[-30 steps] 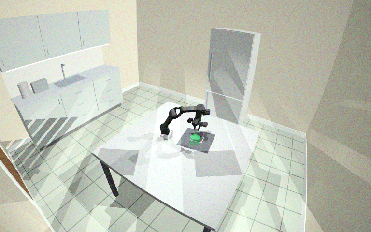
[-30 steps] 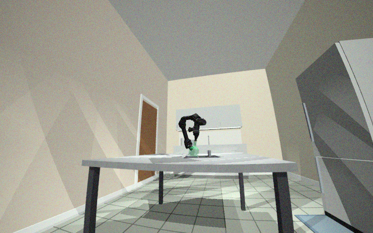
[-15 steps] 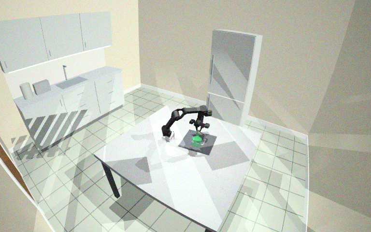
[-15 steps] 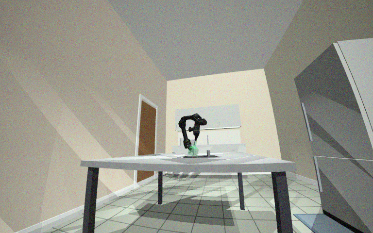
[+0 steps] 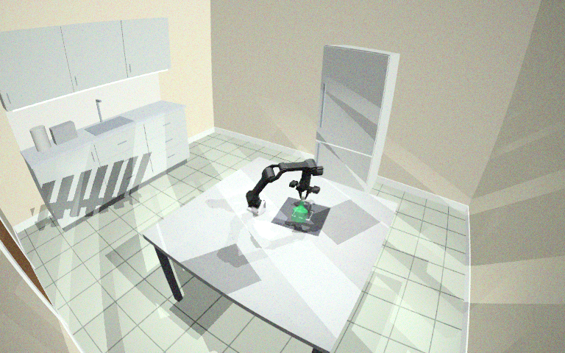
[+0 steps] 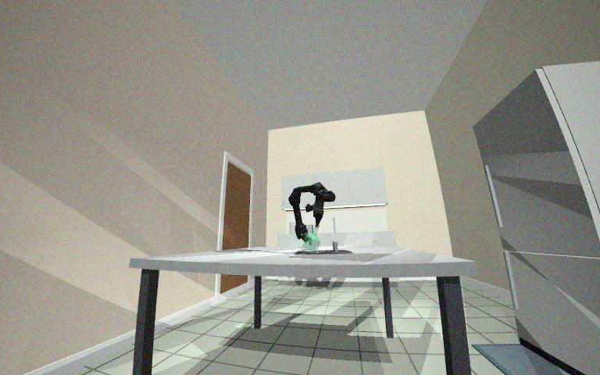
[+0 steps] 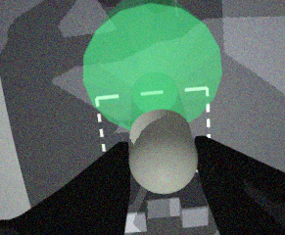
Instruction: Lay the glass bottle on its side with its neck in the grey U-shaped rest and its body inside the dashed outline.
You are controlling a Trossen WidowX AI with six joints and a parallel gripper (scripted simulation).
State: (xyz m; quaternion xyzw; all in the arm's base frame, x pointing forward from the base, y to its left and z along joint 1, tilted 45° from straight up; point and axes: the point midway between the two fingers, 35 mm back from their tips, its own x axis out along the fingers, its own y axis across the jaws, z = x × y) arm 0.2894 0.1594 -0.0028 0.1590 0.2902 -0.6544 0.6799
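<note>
Right now my gripper tip is 50 mm above the green glass bottle and 20 mm to the left of it. Also, from my gripper tip: dark grey mat: 150 mm below, 30 mm to the left, 10 mm behind.
</note>
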